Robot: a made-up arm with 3 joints. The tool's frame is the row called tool.
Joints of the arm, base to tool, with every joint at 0 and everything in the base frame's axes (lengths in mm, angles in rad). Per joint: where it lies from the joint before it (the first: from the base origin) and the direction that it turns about. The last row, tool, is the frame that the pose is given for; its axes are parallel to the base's.
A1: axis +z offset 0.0 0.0 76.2
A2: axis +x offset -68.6 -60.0 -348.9
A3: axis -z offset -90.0 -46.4 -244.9
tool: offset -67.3 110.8 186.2
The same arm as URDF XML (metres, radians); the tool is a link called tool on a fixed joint. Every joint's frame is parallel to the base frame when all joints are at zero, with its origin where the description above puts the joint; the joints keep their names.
<robot name="arm">
  <joint name="tool_joint" type="fixed">
    <parent link="link3"/>
    <child link="tool"/>
    <origin xyz="-0.0673 0.1108 0.1862" rpy="0.0000 0.0000 0.0000"/>
  </joint>
  <joint name="A3" type="continuous">
    <parent link="link2"/>
    <child link="link3"/>
    <origin xyz="-0.0900 -0.0464 -0.2449" rpy="0.0000 0.0000 0.0000"/>
    <axis xyz="0 0 -1"/>
  </joint>
  <joint name="A2" type="continuous">
    <parent link="link1"/>
    <child link="link2"/>
    <origin xyz="-0.0686 -0.0600 -0.3489" rpy="0.0000 0.0000 0.0000"/>
    <axis xyz="1 0 0"/>
  </joint>
  <joint name="A1" type="continuous">
    <parent link="base_link"/>
    <child link="link1"/>
    <origin xyz="0.0000 0.0000 0.0762" rpy="0.0000 0.0000 0.0000"/>
    <axis xyz="0 0 1"/>
  </joint>
  <link name="base_link"/>
  <link name="link1"/>
  <link name="link2"/>
  <link name="link3"/>
  <link name="tool"/>
</robot>

